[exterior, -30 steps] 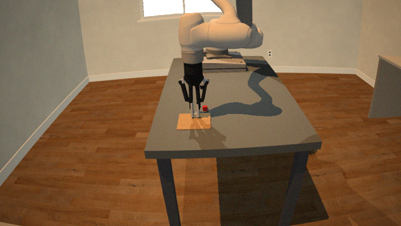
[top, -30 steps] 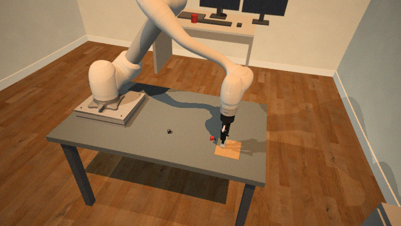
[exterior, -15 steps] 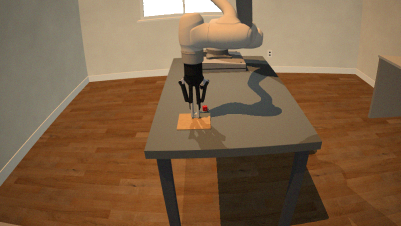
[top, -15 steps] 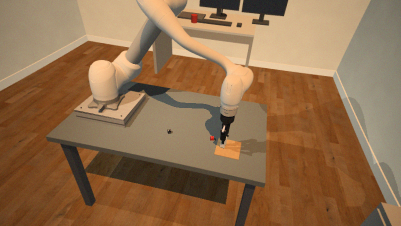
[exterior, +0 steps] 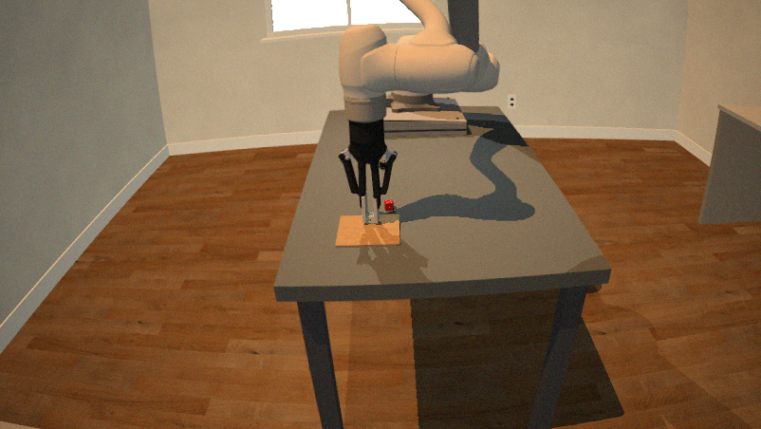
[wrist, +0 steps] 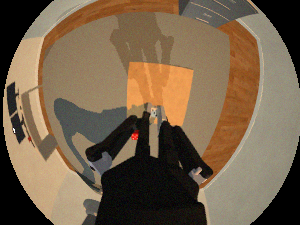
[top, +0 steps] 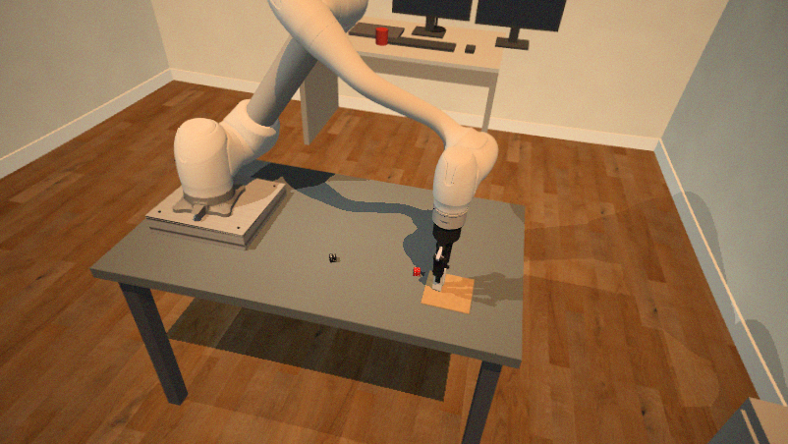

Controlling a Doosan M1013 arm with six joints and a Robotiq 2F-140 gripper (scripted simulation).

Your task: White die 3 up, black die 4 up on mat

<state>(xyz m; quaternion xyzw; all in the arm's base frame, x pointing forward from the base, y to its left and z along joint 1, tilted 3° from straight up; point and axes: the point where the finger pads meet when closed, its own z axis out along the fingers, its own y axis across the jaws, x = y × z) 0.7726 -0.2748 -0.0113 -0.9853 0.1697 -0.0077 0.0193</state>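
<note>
Now: the white die 30 mm below my hand. The rest, counted from my hand: orange mat 40 mm below, 30 mm ahead, 10 mm to the right; black die 330 mm behind, 90 mm to the left, 30 mm below; red die 70 mm behind, 50 mm to the left, 30 mm below.
</note>
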